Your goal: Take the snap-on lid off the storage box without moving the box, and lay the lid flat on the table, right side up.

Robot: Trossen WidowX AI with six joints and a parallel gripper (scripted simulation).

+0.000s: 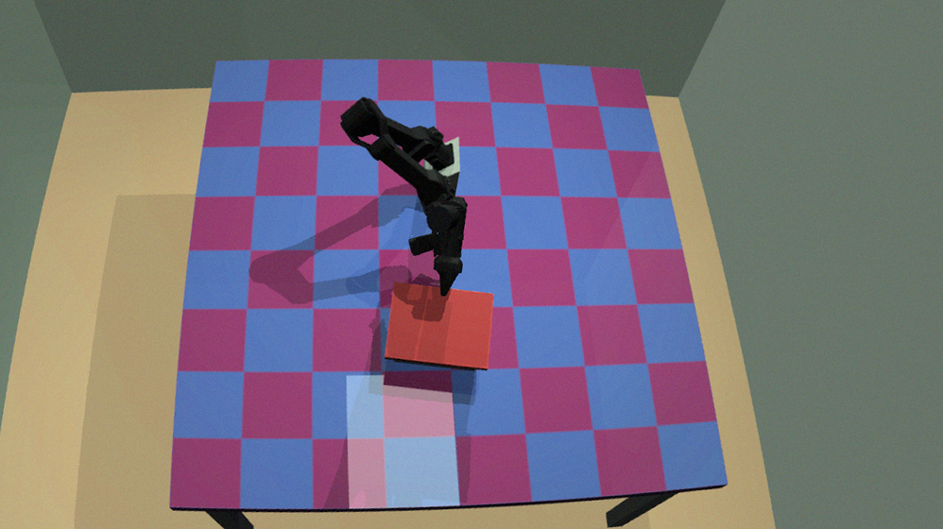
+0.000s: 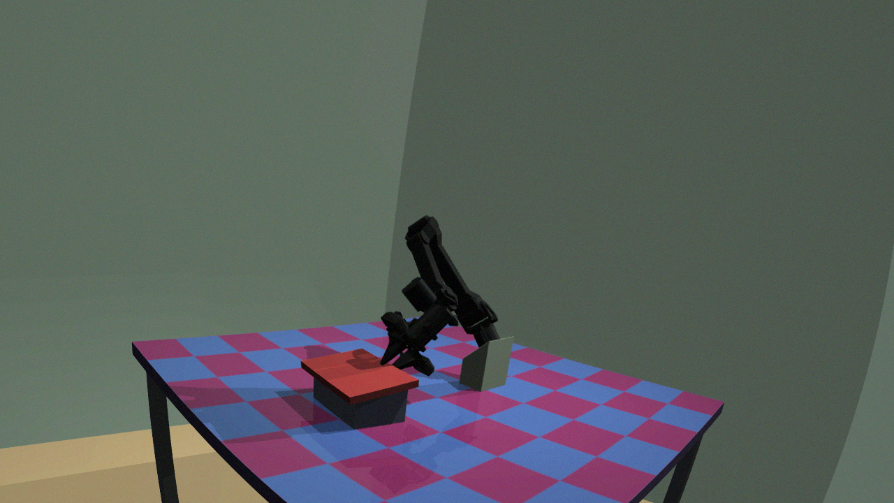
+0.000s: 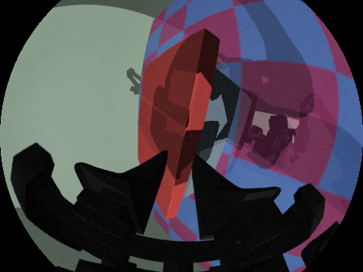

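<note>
Right now the red lid is 80 mm ahead of my gripper tip and 10 mm to the right of it. Also, from my gripper tip: grey storage box (70 mm ahead, 60 mm below, 10 mm to the right).
</note>
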